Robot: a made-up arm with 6 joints. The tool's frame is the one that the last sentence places.
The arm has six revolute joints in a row. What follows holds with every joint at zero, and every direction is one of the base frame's. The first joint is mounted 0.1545 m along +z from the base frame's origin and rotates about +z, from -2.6 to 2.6 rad. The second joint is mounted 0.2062 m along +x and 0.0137 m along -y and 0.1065 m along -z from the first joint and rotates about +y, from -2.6 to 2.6 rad. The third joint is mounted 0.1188 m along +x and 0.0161 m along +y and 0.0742 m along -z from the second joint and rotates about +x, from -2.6 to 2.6 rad. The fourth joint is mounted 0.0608 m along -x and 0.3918 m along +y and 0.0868 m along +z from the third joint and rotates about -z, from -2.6 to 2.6 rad. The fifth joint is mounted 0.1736 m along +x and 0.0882 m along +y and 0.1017 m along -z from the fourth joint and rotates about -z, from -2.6 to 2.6 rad. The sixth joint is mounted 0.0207 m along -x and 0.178 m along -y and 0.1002 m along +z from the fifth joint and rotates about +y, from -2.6 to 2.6 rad. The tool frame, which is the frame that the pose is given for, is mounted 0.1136 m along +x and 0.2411 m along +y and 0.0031 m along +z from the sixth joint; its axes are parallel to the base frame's.
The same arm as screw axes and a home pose.
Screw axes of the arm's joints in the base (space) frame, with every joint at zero. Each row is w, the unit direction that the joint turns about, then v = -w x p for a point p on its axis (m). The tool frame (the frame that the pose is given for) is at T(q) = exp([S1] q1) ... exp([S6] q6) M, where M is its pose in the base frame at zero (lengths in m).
S1: w 0 0 1 v 0.0000 0.0000 0.0000
S2: w 0 1 0 v -0.0480 0.0000 0.2062
S3: w 1 0 0 v 0.0000 -0.0262 -0.0024
S4: w 0 0 -1 v -0.3942 0.2642 0.0000
S5: w 0 0 -1 v -0.4824 0.4378 0.0000
S6: w 0 1 0 v -0.0591 0.0000 0.4171
M =
1 0 0 0.5307
0 1 0 0.5455
0 0 1 0.0622
0 0 0 1
Joint limits (deg, base to tool): -148.97..148.97 -148.97..148.97 -148.97..148.97 -148.97..148.97 -148.97..148.97 -148.97..148.97

